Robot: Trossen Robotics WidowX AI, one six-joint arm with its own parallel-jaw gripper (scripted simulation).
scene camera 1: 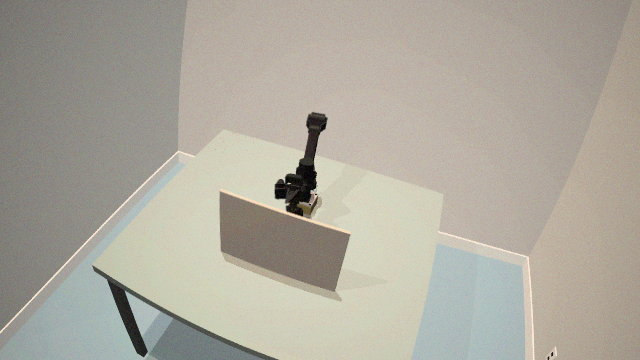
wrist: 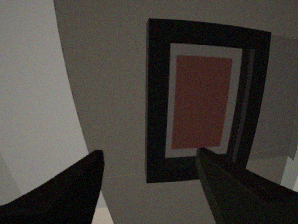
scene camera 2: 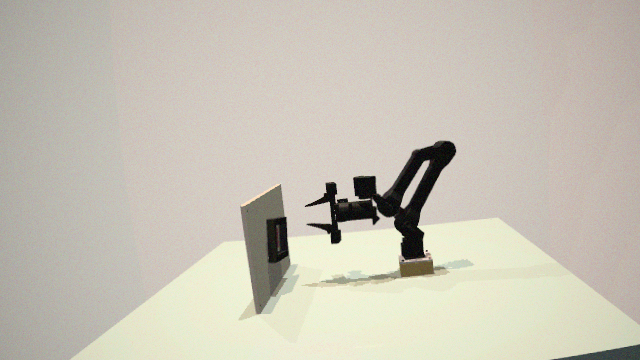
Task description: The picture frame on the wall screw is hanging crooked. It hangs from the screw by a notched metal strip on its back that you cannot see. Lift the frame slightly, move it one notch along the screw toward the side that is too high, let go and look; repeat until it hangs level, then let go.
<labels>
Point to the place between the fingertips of the gripper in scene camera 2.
At 305,215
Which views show the dark picture frame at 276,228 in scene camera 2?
The wrist view and scene camera 2 only.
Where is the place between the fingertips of the gripper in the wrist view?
150,156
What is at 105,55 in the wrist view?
A beige wall panel.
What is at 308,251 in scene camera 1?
A beige wall panel.
</labels>
